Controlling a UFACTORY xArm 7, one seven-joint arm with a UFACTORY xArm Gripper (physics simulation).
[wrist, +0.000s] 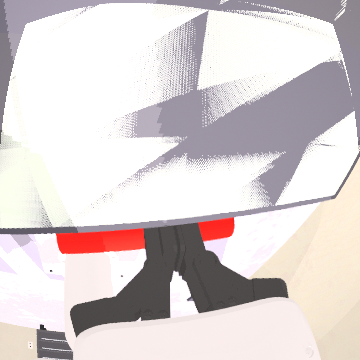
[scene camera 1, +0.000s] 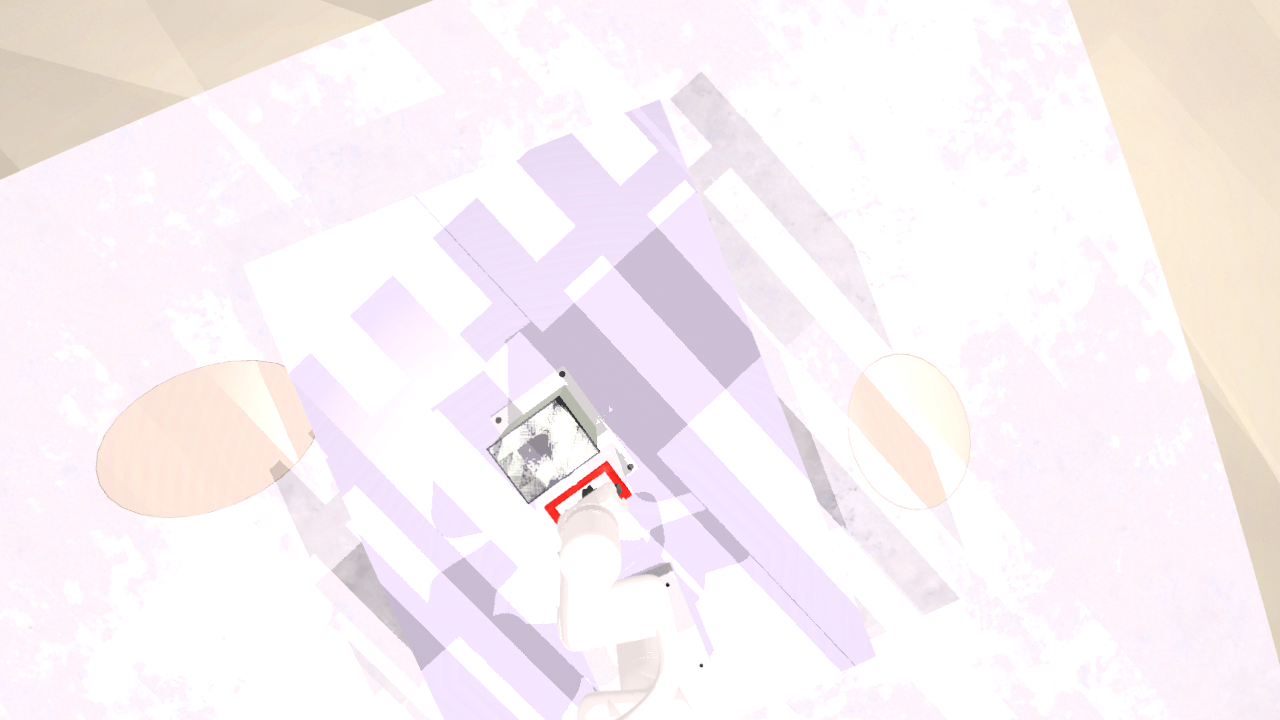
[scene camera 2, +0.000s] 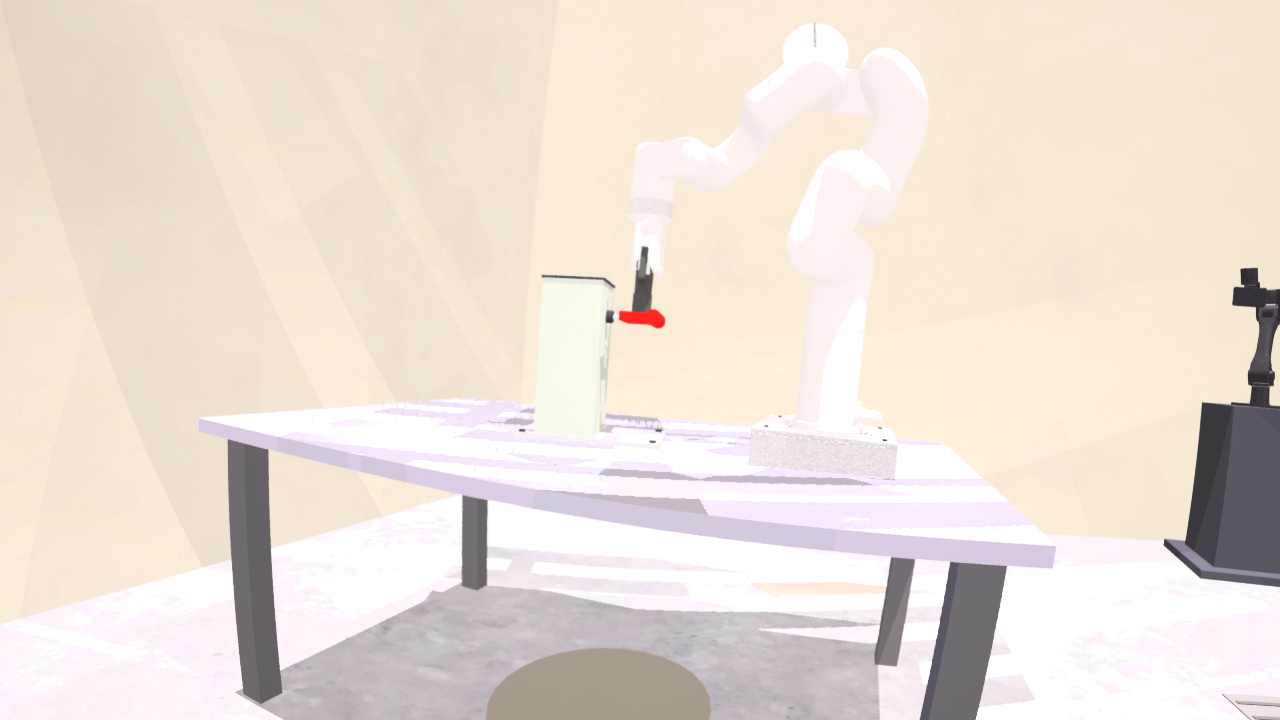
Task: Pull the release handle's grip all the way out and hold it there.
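Note:
The release handle (scene camera 1: 580, 487) (scene camera 2: 637, 317) (wrist: 102, 242) is a red rectangular loop on the side of a tall pale green box (scene camera 1: 544, 447) (scene camera 2: 571, 358) (wrist: 100, 125). A dark collar (scene camera 2: 609, 316) and a short pale piece show between loop and box. My gripper (scene camera 1: 588, 491) (scene camera 2: 641, 308) (wrist: 164, 206) is shut with nothing between its fingers. It points down over the loop, and in the wrist view its fingers cross in front of the outer grip bar. The fingertips are hidden at the box's top edge there, so contact with the bar cannot be told.
The box stands on a bolted base plate (scene camera 2: 635, 437) on the table (scene camera 2: 716, 523). The arm's grey base block (scene camera 2: 821, 449) stands on the same table, on the handle's side. A dark pedestal (scene camera 2: 1239, 488) with another small arm stands apart at the far right.

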